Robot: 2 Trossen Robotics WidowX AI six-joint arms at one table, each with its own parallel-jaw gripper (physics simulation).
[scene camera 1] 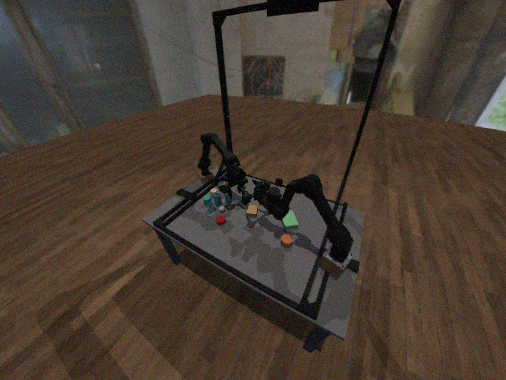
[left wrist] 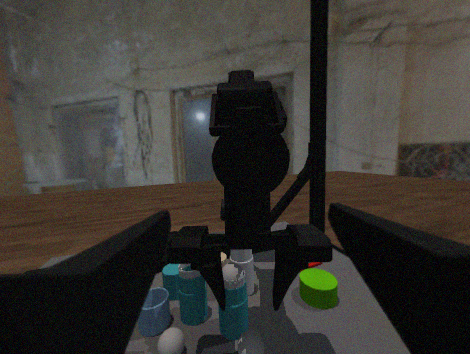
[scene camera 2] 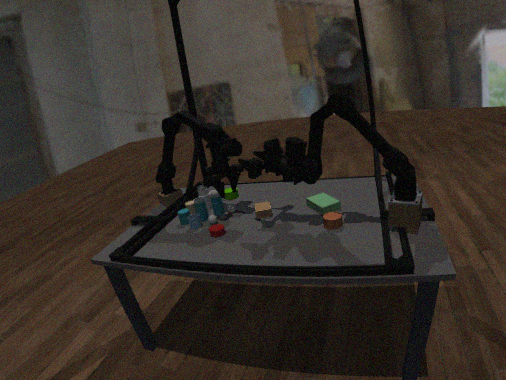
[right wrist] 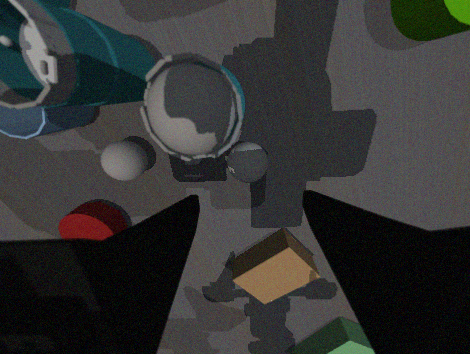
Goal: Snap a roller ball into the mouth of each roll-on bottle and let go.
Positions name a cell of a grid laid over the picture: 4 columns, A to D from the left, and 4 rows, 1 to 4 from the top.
Scene:
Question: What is my right gripper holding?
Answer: Nothing.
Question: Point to a red disc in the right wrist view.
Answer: A3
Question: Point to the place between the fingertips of my right gripper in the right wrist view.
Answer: C3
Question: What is my left gripper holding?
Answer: Nothing.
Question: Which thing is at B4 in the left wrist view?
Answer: A light blue cup.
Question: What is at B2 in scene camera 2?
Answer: My right gripper.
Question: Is my right gripper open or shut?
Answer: Open.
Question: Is my left gripper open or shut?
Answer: Open.

